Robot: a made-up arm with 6 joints.
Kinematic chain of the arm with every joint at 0, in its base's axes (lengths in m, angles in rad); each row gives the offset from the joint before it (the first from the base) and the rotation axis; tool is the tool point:
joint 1: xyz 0 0 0.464 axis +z
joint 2: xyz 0 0 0 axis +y
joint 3: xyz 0 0 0.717 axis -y
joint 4: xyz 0 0 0 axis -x
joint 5: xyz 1.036 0 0 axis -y
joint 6: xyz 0 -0.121 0 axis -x
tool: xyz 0 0 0
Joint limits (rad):
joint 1: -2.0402..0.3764
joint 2: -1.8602..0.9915
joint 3: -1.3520..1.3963
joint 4: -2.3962..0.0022
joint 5: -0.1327..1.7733
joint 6: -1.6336..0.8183
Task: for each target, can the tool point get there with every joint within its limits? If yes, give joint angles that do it. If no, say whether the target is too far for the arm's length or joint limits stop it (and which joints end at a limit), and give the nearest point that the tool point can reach.
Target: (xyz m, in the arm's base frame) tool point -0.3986 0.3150 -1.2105
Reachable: no: joint limits stop it (at a limit: joint 1, joint 2) | nearest point -0.2289 -0.1838 -0.1247 | short by 1.207 m
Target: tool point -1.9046 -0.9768 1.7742
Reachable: no: too far | nearest point -1.3391 -0.6594 1.3790 | short by 0.759 m
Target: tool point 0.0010 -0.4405 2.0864
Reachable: yes | joints -1.4850 -0.0997 1.0703 -1.2623 1.0219 -0.5948
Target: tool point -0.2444 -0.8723 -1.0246
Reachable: no: joint limits stop it (at a limit: joint 2) | nearest point -0.2070 -0.7390 -0.1730 | short by 0.863 m
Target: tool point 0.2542 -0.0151 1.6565
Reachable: yes | joints -0.2184 -0.8133 0.0325 -1.9106 0.1487 0.4851
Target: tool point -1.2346 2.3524 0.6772
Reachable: no: too far | nearest point -0.8110 1.5453 0.6040 | short by 0.914 m
